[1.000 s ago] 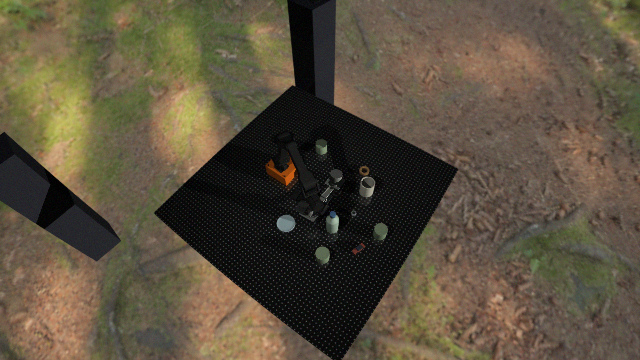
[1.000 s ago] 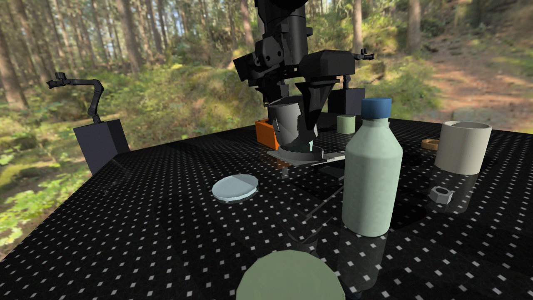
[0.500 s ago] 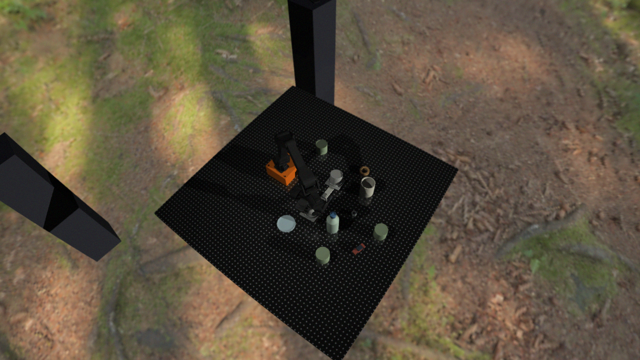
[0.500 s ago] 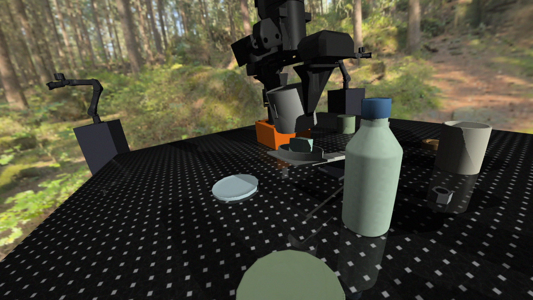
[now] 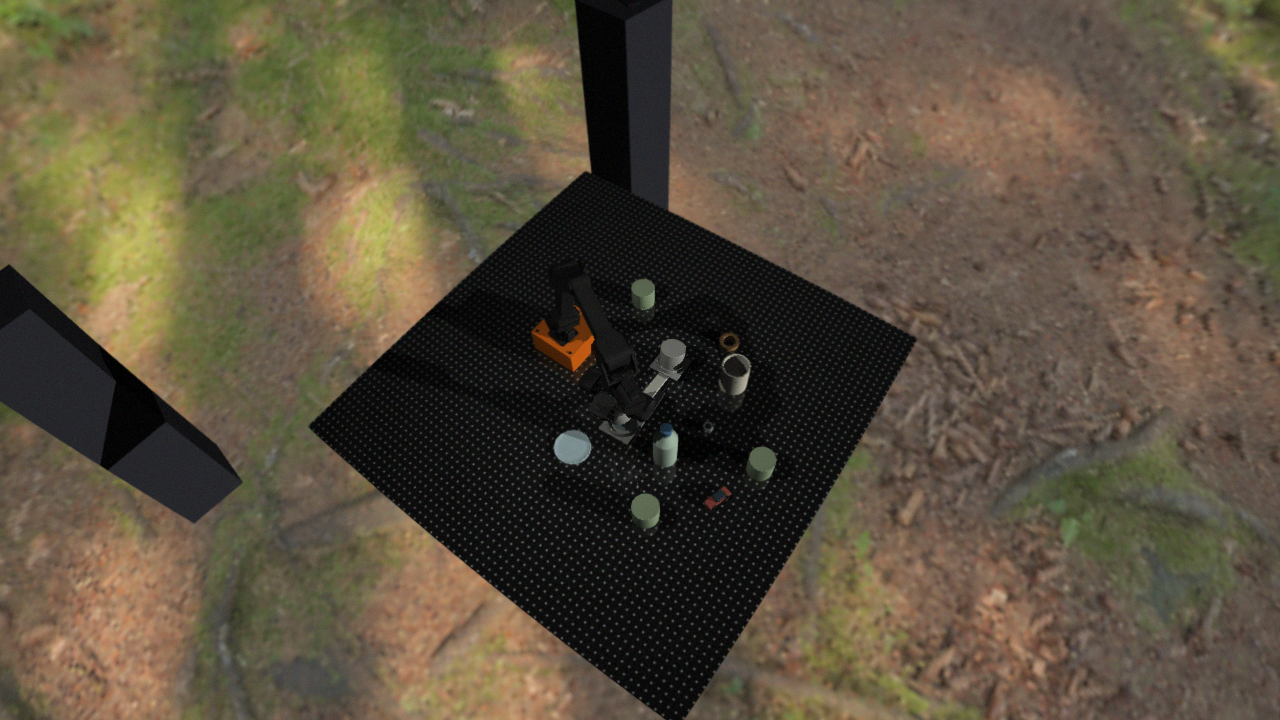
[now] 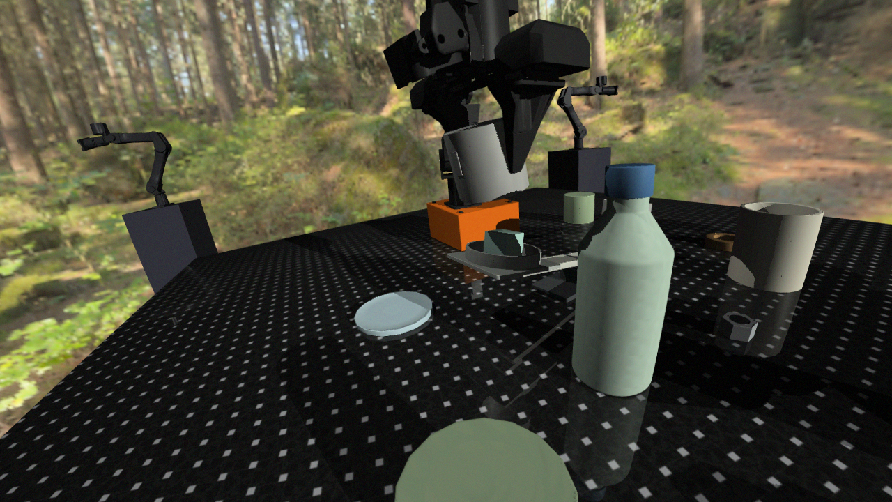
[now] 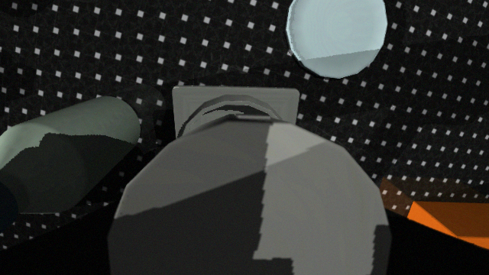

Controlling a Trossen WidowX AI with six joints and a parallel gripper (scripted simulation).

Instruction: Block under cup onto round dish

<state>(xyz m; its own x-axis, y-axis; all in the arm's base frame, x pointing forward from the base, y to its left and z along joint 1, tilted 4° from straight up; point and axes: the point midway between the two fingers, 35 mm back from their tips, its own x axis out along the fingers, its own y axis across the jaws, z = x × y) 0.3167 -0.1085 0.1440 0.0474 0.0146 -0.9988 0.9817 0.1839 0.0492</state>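
Now: the pale green block 80 mm below my gripper tip and 10 mm to the left of it. Round my gripper tip: round pale blue dish (160 mm below, 110 mm to the right, 80 mm behind); red thing (300 mm ahead, 150 mm below, 40 mm to the left); metal nut (180 mm to the left, 160 mm below, 160 mm ahead).
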